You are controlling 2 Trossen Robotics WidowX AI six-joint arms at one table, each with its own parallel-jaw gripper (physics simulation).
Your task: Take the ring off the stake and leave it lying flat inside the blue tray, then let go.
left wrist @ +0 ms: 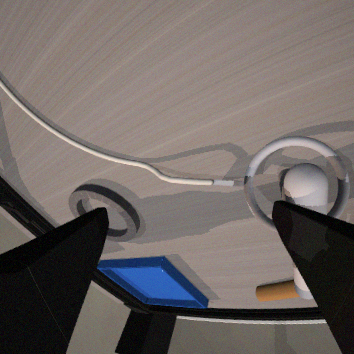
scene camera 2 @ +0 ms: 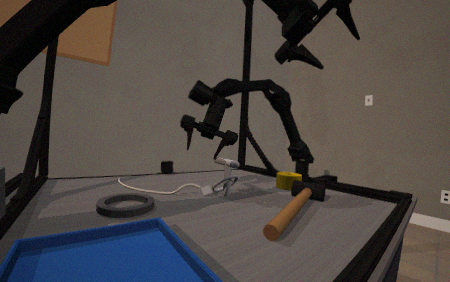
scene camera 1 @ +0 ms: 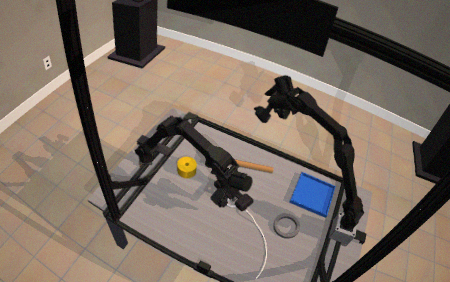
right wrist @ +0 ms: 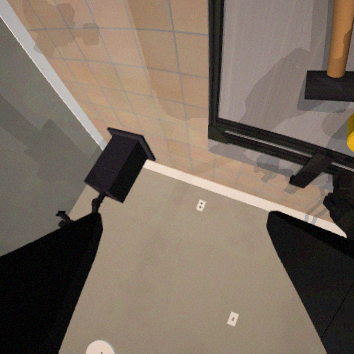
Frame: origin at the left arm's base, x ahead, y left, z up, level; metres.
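Where they show: left gripper, fingertip midpoint: [left wrist: 191, 212] [scene camera 2: 200, 154]; right gripper, fingertip midpoint: [scene camera 2: 339, 54] [scene camera 1: 259, 101] [right wrist: 186, 220]; left arm's base, origin of the base link: [scene camera 1: 146, 159] [right wrist: 344, 179]; right arm's base, origin of the base link: [scene camera 1: 347, 224].
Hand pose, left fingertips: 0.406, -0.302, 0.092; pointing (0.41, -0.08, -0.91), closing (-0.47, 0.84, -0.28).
Observation:
Each offset is from my left fingertips to the top centre of the thing, as dx, dy, dz. "spot": to the spot under its first point.
A pale grey ring @(spot: +0.006, +0.116, -0.056) [scene camera 2: 234, 178] [left wrist: 296, 141] hangs tilted around the post of the white T-topped stake @(-0.006, +0.081, -0.006) [scene camera 2: 227, 163] [left wrist: 305, 182]. A white cord meets the ring's side. In scene camera 1 my left gripper hides most of both. My left gripper [scene camera 1: 232, 202] [scene camera 2: 201, 153] [left wrist: 191, 212] is open and empty, above the table beside the stake's top; in its wrist view the ring lies behind the right-hand finger. My right gripper [scene camera 1: 273, 112] [scene camera 2: 340, 53] [right wrist: 186, 220] is open and empty, raised high away from the stake. The blue tray @(+0.395, +0.106, -0.089) [scene camera 1: 312, 194] [scene camera 2: 100, 255] [left wrist: 155, 282] is empty.
A thicker dark grey ring @(+0.226, -0.058, -0.097) [scene camera 1: 286, 235] [scene camera 2: 125, 212] lies flat near the tray. The white cord @(spot: +0.104, -0.065, -0.107) [scene camera 2: 160, 192] [left wrist: 125, 161] curves over the table. A hammer @(+0.049, +0.290, -0.062) [scene camera 1: 255, 166] [scene camera 2: 287, 215] and a yellow cylinder @(-0.208, +0.256, -0.062) [scene camera 1: 187, 170] [scene camera 2: 288, 181] stand or lie on the stake's other side.

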